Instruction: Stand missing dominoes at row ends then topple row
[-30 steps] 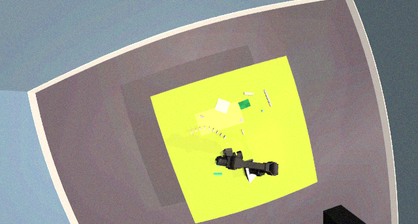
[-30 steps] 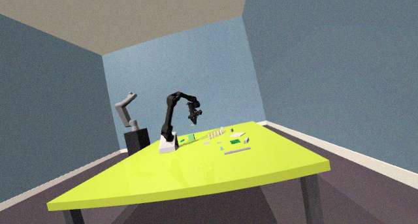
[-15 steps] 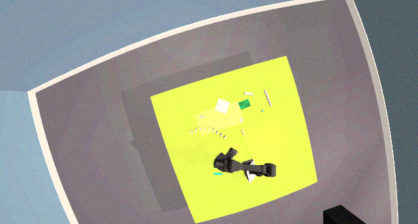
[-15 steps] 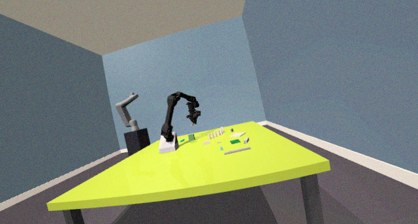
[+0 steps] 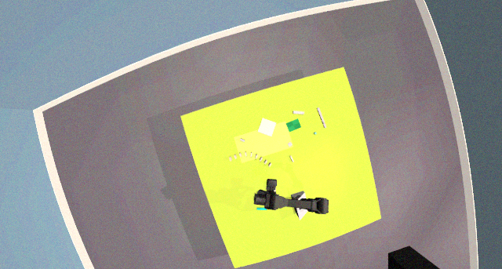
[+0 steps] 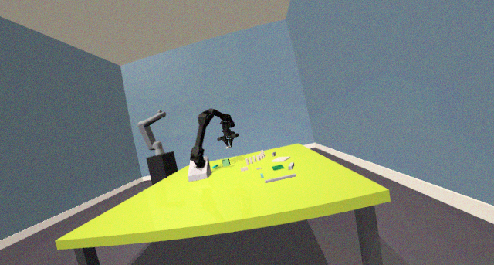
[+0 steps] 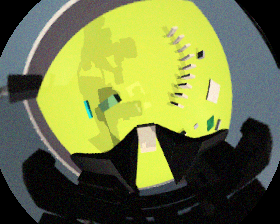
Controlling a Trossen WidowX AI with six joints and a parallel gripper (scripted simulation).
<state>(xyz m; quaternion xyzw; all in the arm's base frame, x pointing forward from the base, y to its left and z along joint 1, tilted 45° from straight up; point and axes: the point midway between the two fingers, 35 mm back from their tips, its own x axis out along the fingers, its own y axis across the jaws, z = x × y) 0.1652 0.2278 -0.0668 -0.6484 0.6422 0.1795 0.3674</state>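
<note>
My gripper tip is 9 cm past the green block, 5 cm to the right of it and 13 cm above it. From my gripper tip the other things lie so: green tile (37 cm ahead, 26 cm to the right, 16 cm below); then white square tile (39 cm ahead, 7 cm to the right, 16 cm below); then cyan bar (20 cm behind, 7 cm to the left, 15 cm below).
</note>
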